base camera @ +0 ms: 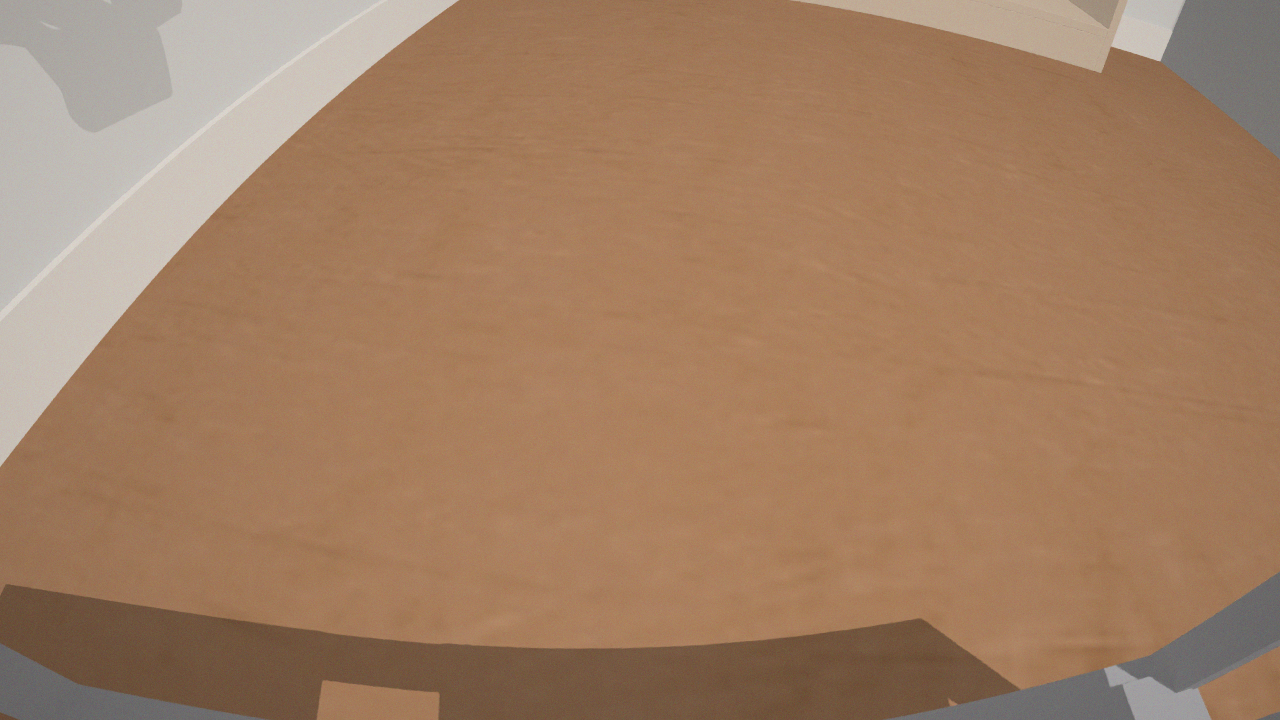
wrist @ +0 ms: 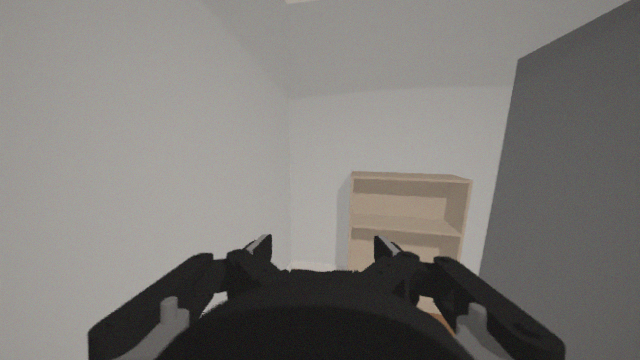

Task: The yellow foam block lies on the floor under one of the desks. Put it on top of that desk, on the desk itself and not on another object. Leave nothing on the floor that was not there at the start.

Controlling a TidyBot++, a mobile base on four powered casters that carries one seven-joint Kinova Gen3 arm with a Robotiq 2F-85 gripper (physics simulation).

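Places are measured from the arm's base along level axes (x back, y left, z down), in metres.
Where they show: gripper, fingertip midpoint: (wrist: pixel 322 246).
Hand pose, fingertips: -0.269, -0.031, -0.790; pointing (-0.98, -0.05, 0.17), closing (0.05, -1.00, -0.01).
After its pixels a point has its place, as x, y, z.
My gripper (wrist: pixel 322 246) @(-0.269, -0.031, -0.790) is open, its two black fingers wide apart with no object between them. It points ahead toward a far wall and a shelf unit. The yellow foam block does not show in the base camera view or the wrist view. No desk shows in either view.
A light wooden shelf unit (wrist: pixel 411 176) @(-1.444, -0.732, -0.663) (base camera: pixel 1029 40) @(-1.331, -0.879, 0.370) stands against the far wall (wrist: pixel 400 125) @(-1.694, -0.730, -1.054). A dark grey panel (wrist: pixel 570 150) @(-1.075, -1.387, -0.868) (base camera: pixel 1239 62) @(-1.242, -1.420, 0.282) stands on the right. A pale wall (wrist: pixel 125 125) @(-0.628, 0.471, -0.922) (base camera: pixel 53 188) @(-0.525, 0.492, 0.256) with a baseboard (base camera: pixel 134 219) @(-0.578, 0.468, 0.330) runs along the left. Brown floor (base camera: pixel 626 358) @(-0.443, -0.012, 0.397) lies between them.
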